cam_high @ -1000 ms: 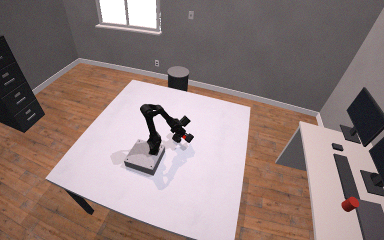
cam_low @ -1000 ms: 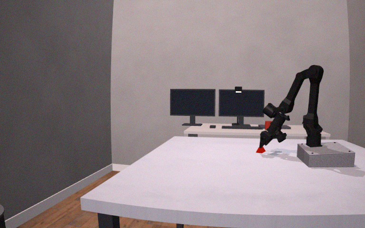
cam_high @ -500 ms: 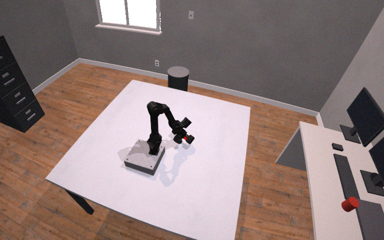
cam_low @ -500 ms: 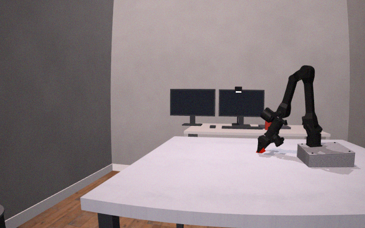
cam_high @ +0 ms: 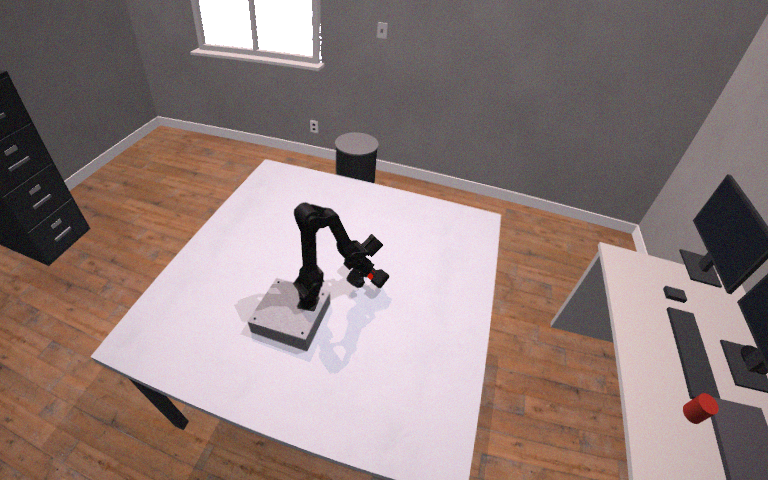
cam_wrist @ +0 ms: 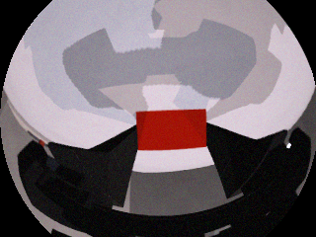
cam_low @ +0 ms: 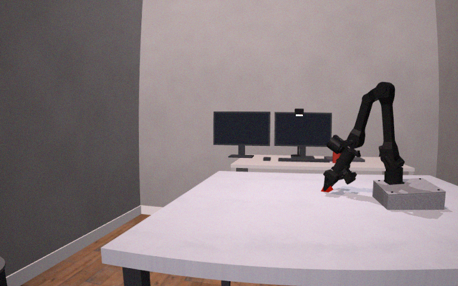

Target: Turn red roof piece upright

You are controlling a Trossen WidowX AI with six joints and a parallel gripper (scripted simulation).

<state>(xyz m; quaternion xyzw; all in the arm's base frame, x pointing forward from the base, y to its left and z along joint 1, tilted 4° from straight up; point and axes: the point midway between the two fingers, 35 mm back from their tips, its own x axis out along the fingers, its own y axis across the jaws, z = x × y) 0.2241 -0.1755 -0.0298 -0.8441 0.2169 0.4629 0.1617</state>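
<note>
My hand is 30 mm above the red roof piece, 10 mm to the left of it and 10 mm short of it.
</note>
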